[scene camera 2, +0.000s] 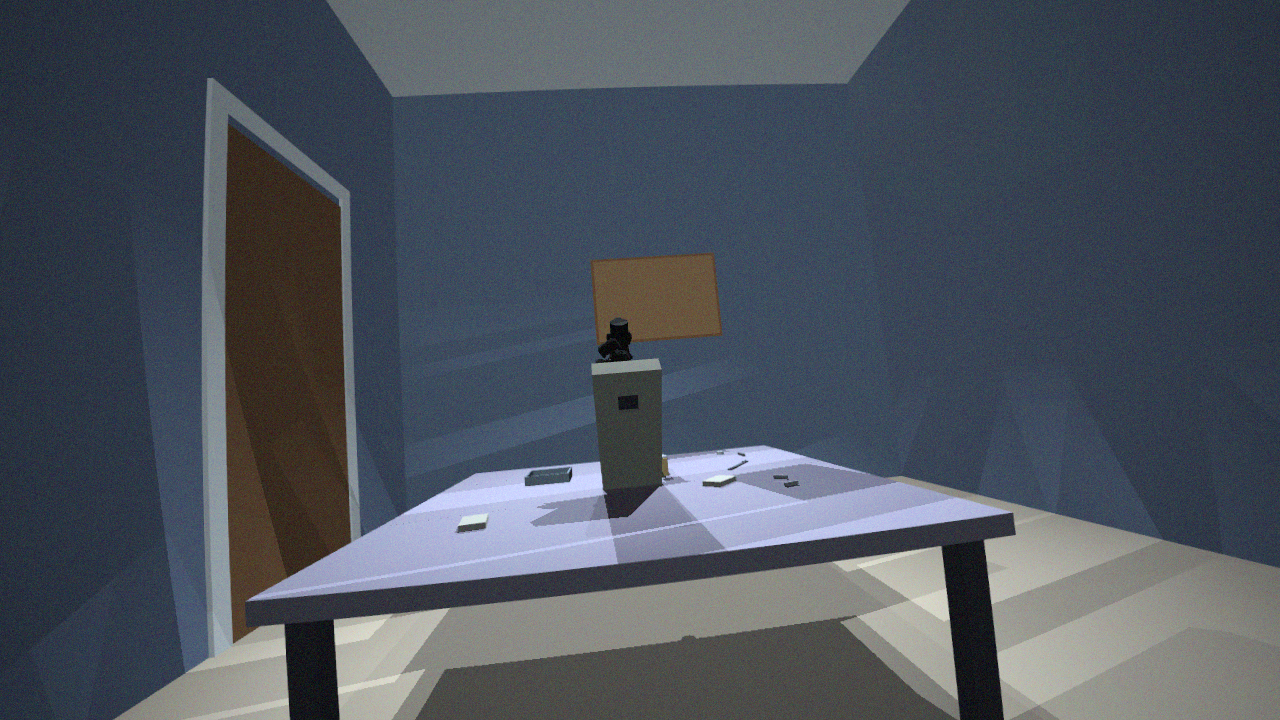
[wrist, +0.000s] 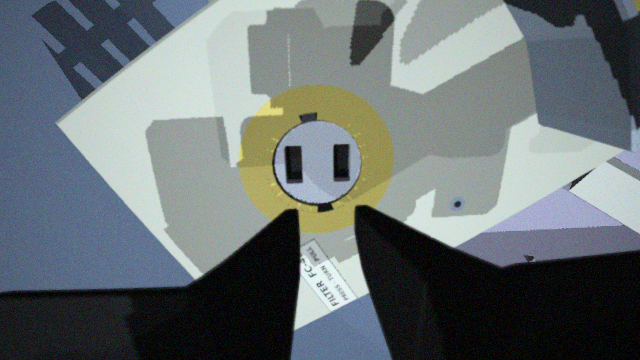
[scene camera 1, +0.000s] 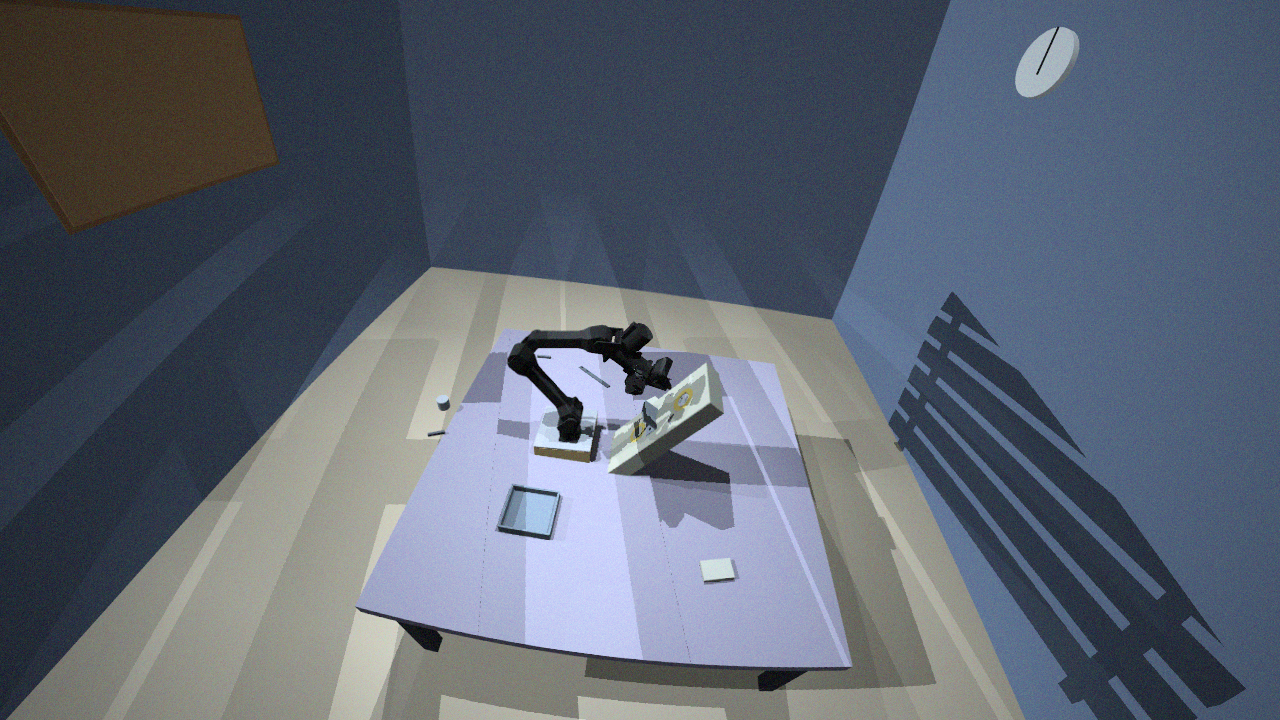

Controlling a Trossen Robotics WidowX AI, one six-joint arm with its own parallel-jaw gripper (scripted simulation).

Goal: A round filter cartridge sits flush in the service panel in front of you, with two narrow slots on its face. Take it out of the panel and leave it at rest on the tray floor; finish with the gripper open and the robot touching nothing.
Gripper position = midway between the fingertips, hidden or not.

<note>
I see my gripper [scene camera 1: 668,388], a round filter cartridge [wrist: 316,161], a cream service panel [scene camera 1: 631,449] and a blue-floored tray [scene camera 1: 529,511].
My gripper also shows in the wrist view [wrist: 326,219]. The cream service panel also shows in the wrist view [wrist: 442,108]. Scene camera 2 does not show the round filter cartridge, which is hidden by the cream service panel.
</note>
